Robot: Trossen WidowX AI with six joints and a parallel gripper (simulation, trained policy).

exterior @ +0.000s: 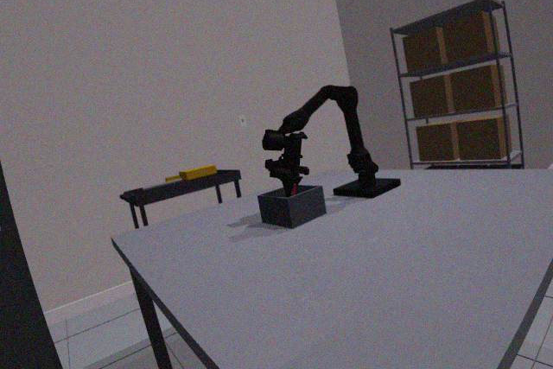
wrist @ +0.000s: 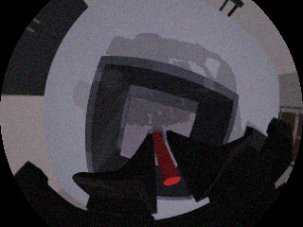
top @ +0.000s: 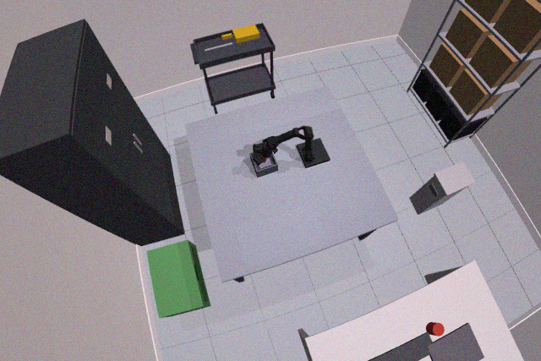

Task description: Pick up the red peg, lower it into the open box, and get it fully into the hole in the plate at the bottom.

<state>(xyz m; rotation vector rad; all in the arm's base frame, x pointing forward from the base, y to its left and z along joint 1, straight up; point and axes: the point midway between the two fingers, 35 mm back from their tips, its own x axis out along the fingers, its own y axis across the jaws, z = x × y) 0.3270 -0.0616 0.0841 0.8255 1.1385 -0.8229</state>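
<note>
Now: the red peg 10 mm to the left of my gripper tip and 10 mm behind it. The rest, counted from my gripper tip: pale plate 30 mm below, 10 mm to the left; dark box 50 mm below, 10 mm to the left.
</note>
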